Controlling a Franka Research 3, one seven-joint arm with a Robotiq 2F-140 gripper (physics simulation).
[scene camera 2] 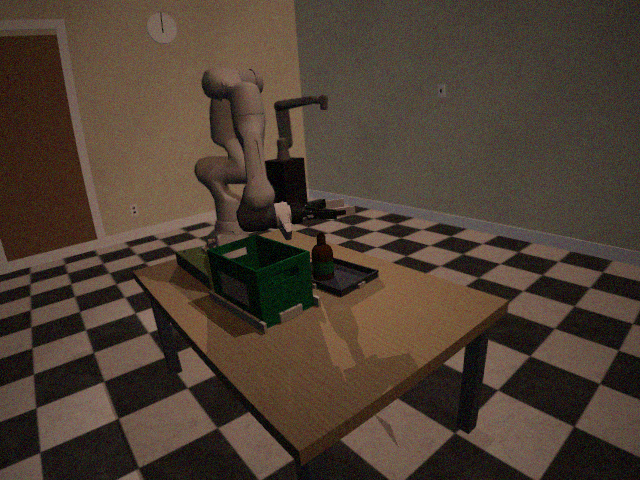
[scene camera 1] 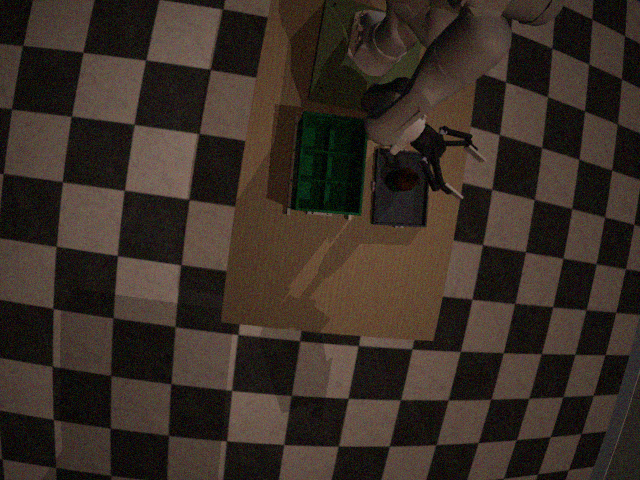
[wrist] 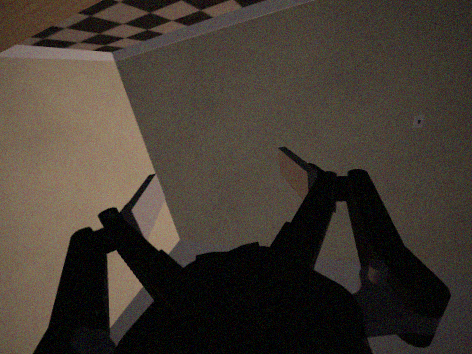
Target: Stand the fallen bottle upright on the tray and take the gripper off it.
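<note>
A brown bottle [scene camera 1: 402, 179] [scene camera 2: 322, 256] with a green label stands upright on the dark tray [scene camera 1: 399, 224] [scene camera 2: 370, 277], at the tray's end towards the robot base and near its crate side. My gripper [scene camera 1: 473, 175] [scene camera 2: 348, 205] [wrist: 220, 173] is open with nothing between its fingers. It is apart from the bottle, higher than it, and points sideways past the tray's outer side. The bottle and the tray do not show in the wrist view.
A green divided crate [scene camera 1: 329, 162] [scene camera 2: 286, 289] stands close beside the tray, held by pale low strips. A dark green panel [scene camera 1: 336, 77] [scene camera 2: 193, 266] lies behind the crate. The wooden table [scene camera 1: 382, 294] [scene camera 2: 413, 320] carries these things. Another arm [scene camera 2: 283, 124] stands in the background.
</note>
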